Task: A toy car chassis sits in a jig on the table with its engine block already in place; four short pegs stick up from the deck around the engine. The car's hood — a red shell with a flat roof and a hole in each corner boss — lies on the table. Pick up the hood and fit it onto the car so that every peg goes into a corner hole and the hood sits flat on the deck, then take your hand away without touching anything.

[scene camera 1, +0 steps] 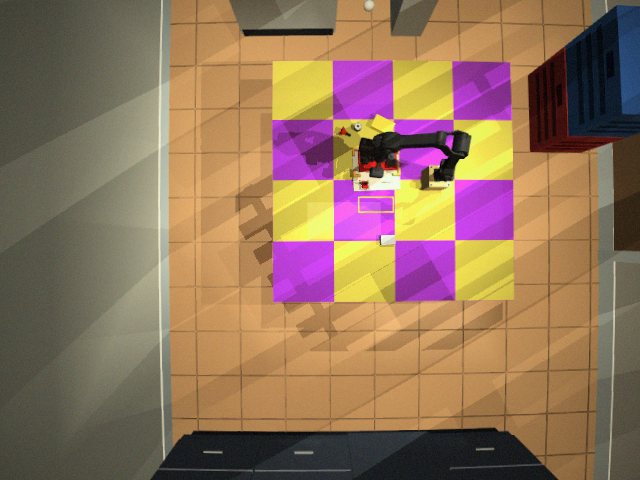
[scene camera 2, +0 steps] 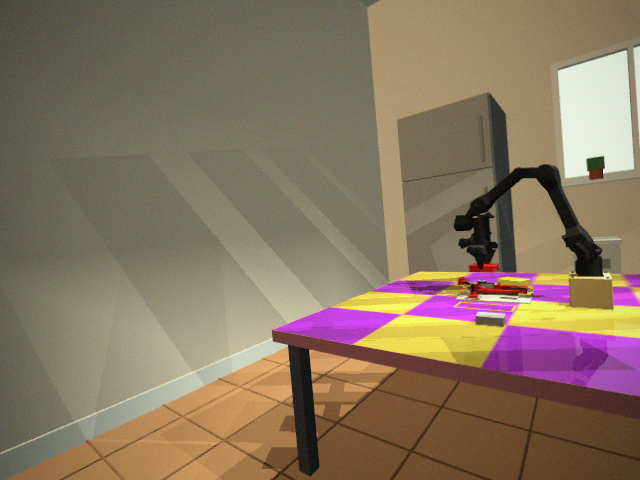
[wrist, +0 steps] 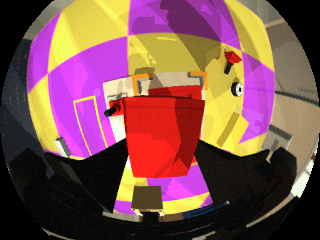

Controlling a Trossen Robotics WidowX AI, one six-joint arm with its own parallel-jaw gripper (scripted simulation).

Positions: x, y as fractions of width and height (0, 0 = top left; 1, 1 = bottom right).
Scene:
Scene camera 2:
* my gripper: 0.76, 0.56
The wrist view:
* my gripper: 0.50, 0.59
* red hood: 0.51, 0.55, held by my gripper

